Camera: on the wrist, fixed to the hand. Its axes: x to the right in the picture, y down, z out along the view.
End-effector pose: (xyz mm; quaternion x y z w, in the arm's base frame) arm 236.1 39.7 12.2 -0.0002 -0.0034 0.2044 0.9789
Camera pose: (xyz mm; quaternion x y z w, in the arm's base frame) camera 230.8 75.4 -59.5 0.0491 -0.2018 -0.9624 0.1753
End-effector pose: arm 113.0 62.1 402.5 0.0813 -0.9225 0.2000 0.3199
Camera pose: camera 136.2 123.8 448.3 -0.9428 -0.0366 0.3313 0.0033
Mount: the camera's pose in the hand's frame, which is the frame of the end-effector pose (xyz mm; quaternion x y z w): 9.0 35.0 -71.7 -0.0036 0.2068 0.9781 0.0244
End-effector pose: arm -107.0 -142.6 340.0 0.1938 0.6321 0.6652 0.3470
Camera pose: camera -170.7 -185.5 363.5 -0.4842 0.1048 -0.3980 0.7722
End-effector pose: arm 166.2 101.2 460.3 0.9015 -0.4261 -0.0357 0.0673
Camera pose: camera 153.9 78.8 536.4 -0.3876 -0.8781 0.2498 0.1279
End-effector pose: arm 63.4 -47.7 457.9 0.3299 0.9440 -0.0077 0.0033
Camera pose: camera 78.1 -13.5 529.1 -0.9329 0.2989 -0.0747 0.1864
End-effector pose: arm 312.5 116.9 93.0 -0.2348 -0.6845 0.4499 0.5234
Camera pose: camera 370.7 167.5 70.8 0.7701 -0.3196 -0.4719 0.2866
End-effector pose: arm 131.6 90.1 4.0 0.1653 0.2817 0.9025 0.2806
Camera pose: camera 77.3 41.8 -30.1 -0.0919 0.1000 -0.3317 0.9336
